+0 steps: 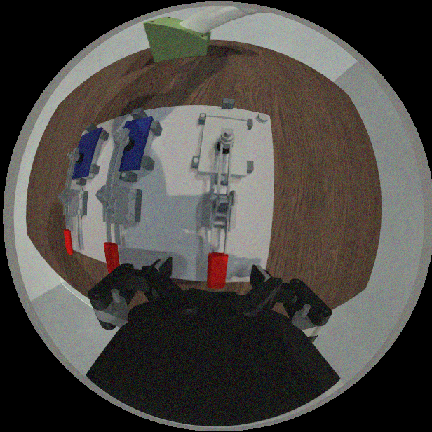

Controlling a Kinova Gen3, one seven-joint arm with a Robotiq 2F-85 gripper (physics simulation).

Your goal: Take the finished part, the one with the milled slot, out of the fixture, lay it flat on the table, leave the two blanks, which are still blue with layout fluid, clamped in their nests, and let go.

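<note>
The finished part (240, 161), a pale grey plate, sits in the right nest of the white fixture plate (261, 210). The right clamp's arm reaches over it, with its spindle (226, 136) above the part; I cannot make out the slot. The right clamp's red handle (217, 272) points toward me and shows between my spread fingers. My gripper (211, 270) is open, with nothing held. The two blue blanks (143, 150) (93, 145) sit in the middle and left nests, each under its clamp arm.
Red handles (111, 257) (68, 242) of the other two clamps stick out to the left of the right clamp's handle. Grey locating blocks (250, 166) stand around the nests. Brown wooden table (325, 200) extends right of the fixture. A green block-like object (177, 42) stands at the far edge.
</note>
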